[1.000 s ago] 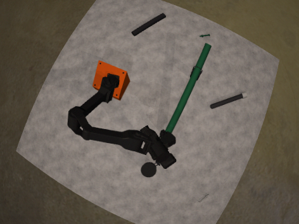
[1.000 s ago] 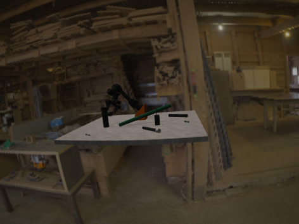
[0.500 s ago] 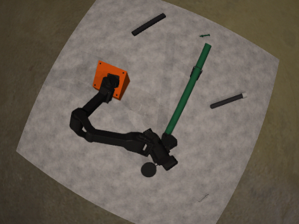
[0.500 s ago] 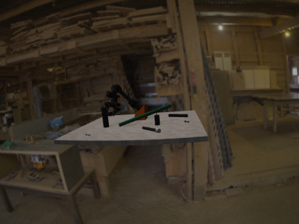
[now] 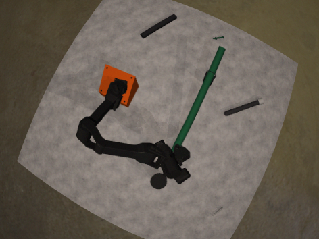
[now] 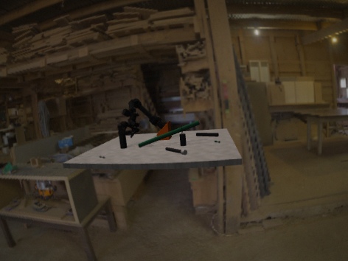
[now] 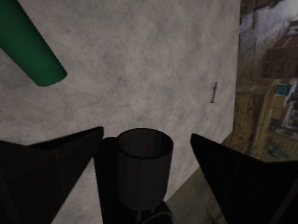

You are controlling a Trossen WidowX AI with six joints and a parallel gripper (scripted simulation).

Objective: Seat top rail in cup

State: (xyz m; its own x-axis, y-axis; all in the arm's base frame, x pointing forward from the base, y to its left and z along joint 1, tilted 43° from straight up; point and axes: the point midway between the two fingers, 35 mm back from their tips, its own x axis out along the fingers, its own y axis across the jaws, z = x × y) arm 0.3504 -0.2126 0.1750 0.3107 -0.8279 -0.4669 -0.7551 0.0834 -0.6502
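Now: gripper tip 30 mm past the black rail-end cup, 20 mm below it and 10 mm to the left of it. The rest, counted from my gripper tip: short post (460 mm to the left, 10 mm below, 10 mm ahead); then green screw (750 mm to the left, 110 mm below, 20 mm ahead); then black bar (700 mm to the left, 320 mm behind, 100 mm below).
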